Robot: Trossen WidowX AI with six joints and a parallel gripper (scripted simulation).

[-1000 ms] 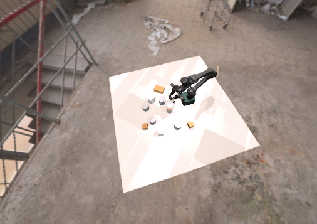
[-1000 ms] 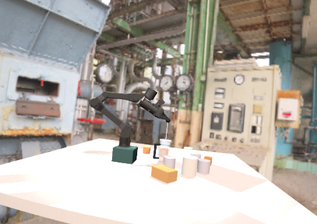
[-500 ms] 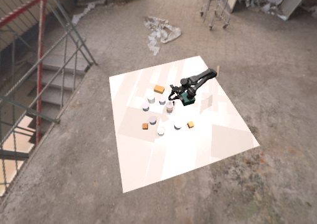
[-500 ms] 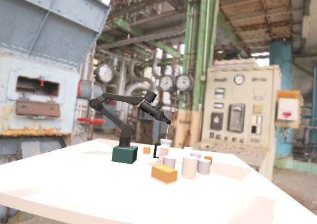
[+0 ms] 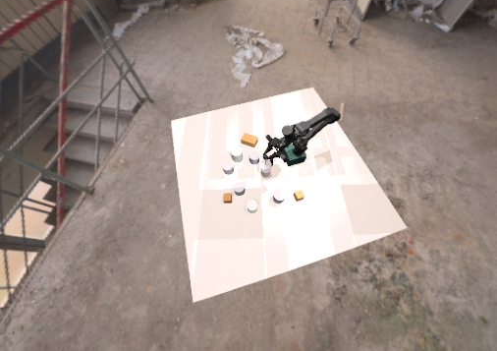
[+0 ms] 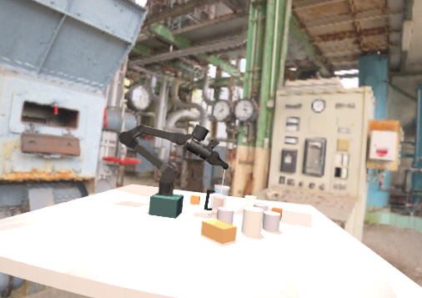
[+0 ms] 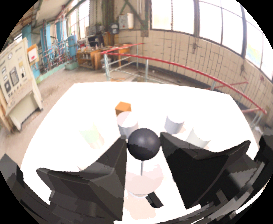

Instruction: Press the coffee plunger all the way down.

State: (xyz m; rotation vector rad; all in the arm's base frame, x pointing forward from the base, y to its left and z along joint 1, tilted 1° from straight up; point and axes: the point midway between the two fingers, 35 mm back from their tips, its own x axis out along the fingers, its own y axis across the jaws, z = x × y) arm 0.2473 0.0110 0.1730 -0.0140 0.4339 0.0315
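My gripper tip is 120 mm above the coffee press, 30 mm past it and 10 mm to the left of it.
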